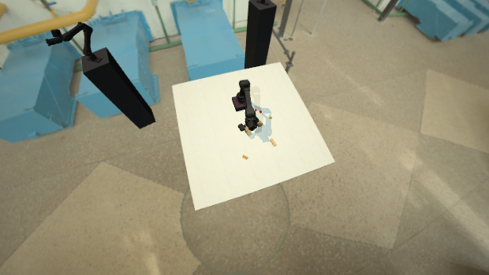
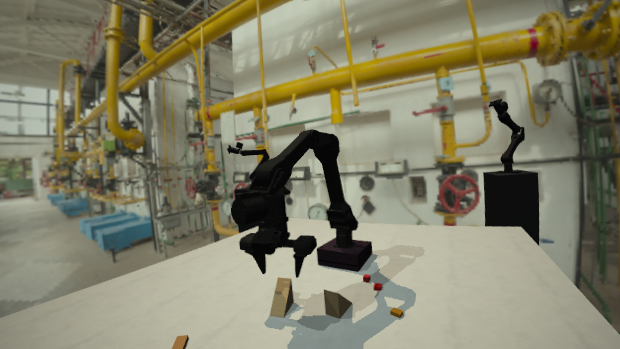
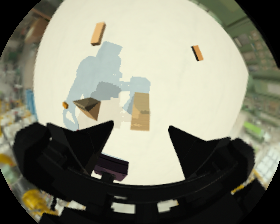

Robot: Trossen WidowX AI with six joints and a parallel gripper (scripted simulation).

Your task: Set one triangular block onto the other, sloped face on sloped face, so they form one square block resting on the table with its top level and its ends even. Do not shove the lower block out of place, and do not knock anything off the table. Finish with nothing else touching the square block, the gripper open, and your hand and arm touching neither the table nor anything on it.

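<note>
The triangular block is 70 mm below my gripper tip. From my gripper tip the other things lie so: small orange block 280 mm to the left, 80 mm below, 20 mm behind.
</note>
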